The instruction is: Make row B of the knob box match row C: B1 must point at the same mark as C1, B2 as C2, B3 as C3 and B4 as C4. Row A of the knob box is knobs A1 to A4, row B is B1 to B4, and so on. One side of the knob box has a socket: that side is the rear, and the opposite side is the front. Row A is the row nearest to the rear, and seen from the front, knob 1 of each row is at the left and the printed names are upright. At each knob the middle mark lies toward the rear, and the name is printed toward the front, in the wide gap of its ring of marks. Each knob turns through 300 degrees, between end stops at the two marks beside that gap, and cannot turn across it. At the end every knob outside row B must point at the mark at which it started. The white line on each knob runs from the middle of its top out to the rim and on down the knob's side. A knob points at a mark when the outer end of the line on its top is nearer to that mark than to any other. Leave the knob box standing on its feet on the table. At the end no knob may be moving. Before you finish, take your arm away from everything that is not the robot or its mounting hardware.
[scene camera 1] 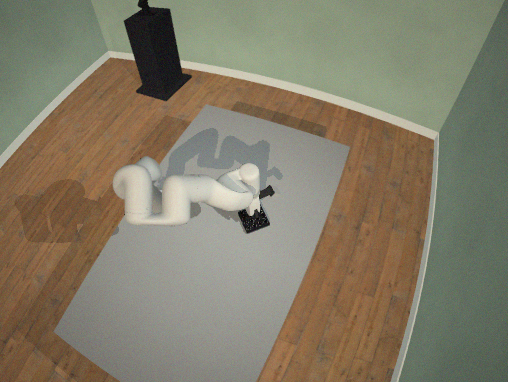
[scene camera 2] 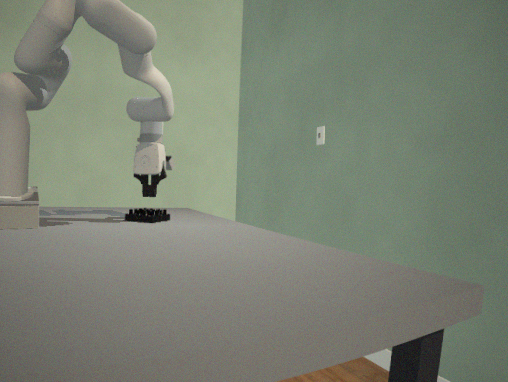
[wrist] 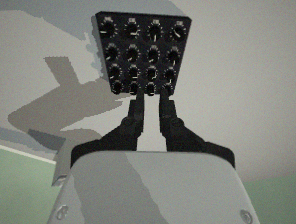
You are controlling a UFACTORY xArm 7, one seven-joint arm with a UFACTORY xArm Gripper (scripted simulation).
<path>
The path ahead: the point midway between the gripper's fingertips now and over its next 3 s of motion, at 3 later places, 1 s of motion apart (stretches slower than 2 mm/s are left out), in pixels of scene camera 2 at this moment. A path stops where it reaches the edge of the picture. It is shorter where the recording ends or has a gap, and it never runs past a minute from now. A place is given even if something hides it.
My gripper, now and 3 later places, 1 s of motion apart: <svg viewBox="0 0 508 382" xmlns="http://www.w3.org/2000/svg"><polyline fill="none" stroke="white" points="149,196 149,206 149,210 148,208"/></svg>
</path>
